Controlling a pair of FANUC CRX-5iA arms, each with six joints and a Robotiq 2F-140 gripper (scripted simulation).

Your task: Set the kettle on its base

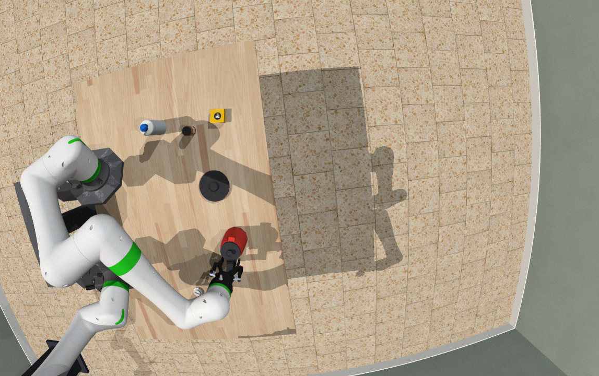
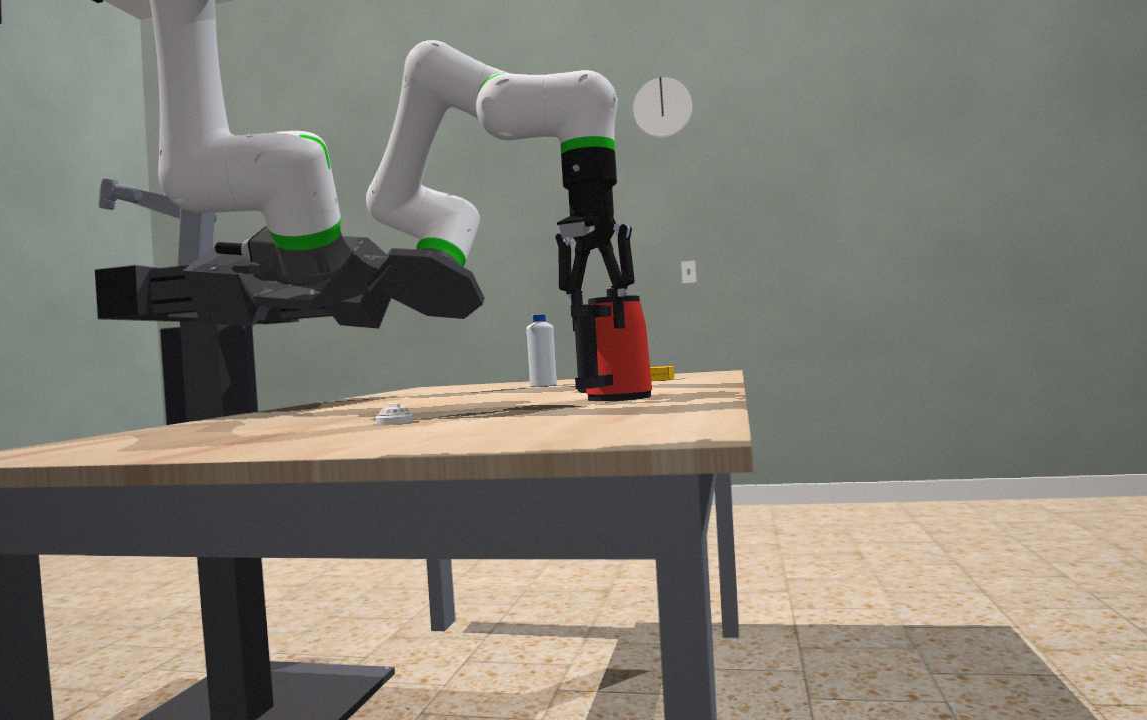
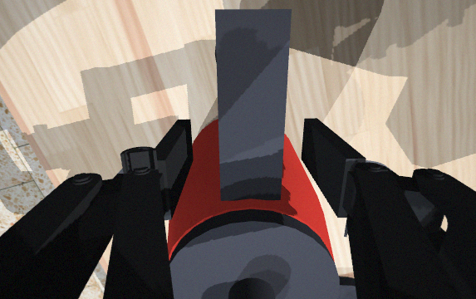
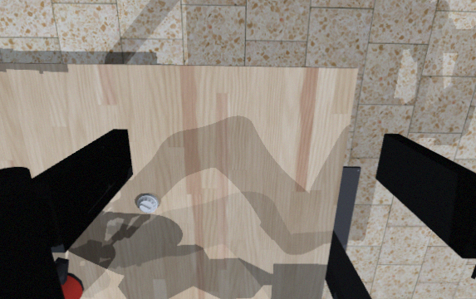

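My left hand is 1 cm short of the red kettle, 3 cm to the right of it and 5 cm above it. The rest, counted from my left hand: black round base 6 cm behind, 33 cm to the left, 14 cm below.
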